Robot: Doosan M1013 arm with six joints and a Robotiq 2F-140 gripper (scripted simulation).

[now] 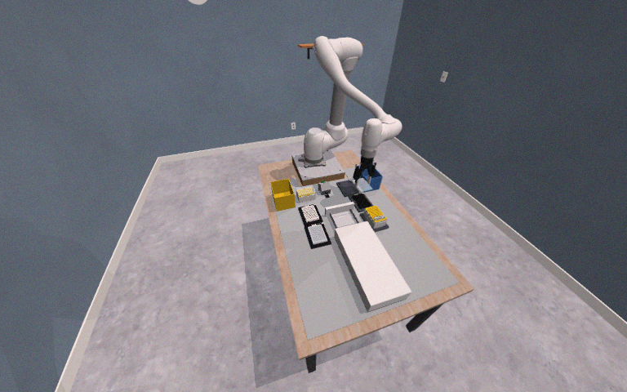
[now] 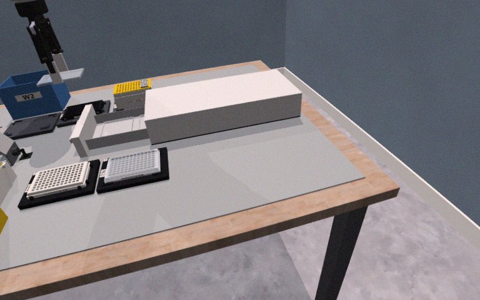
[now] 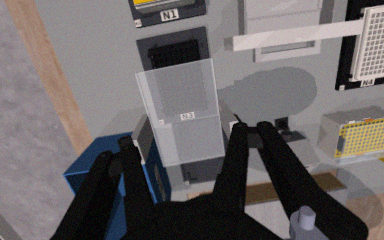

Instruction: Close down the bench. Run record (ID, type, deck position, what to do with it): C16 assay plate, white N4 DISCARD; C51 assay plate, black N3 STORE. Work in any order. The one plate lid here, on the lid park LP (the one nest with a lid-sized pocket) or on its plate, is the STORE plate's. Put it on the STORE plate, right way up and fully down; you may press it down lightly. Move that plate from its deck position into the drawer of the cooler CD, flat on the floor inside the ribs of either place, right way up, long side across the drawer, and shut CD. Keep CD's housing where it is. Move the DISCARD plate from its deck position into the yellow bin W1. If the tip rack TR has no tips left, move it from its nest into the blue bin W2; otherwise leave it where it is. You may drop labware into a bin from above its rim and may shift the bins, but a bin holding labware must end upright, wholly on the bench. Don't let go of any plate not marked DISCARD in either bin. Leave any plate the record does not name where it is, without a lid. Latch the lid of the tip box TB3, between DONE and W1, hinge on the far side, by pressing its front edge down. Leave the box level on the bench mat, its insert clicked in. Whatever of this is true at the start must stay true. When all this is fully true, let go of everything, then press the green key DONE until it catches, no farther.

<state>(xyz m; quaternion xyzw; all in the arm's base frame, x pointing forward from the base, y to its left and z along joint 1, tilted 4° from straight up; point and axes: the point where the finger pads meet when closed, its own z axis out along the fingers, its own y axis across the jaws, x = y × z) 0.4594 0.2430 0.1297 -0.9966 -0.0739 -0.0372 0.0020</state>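
Right now the black plate is 20 mm ahead of my hand, 10 mm to the left of it and 150 mm below it. From my hand the other things lie so: blue bin W2: 170 mm behind, 120 mm to the left, 130 mm below; grey plate lid: 20 mm below; yellow tip rack TR: 200 mm ahead, 20 mm to the left, 110 mm below.
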